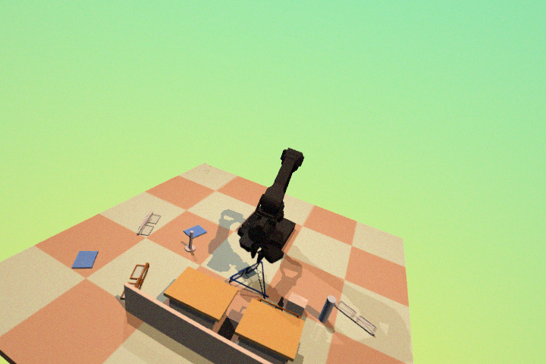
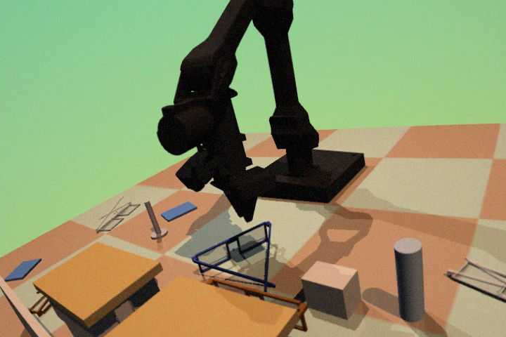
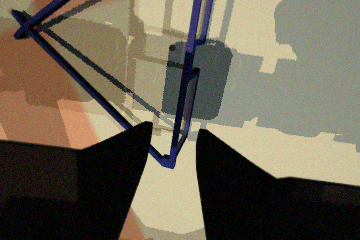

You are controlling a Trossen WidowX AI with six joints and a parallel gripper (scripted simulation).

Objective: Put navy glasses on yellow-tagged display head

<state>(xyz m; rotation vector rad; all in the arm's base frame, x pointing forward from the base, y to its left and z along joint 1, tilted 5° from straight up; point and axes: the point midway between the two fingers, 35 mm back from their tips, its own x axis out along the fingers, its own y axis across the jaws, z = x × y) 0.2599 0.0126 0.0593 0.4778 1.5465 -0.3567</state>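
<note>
My gripper tip is 10 mm past the grey post stand, 270 mm to the left of it and 40 mm above it. Also, from my gripper tip: low wall 350 mm ahead, 10 mm below.
</note>
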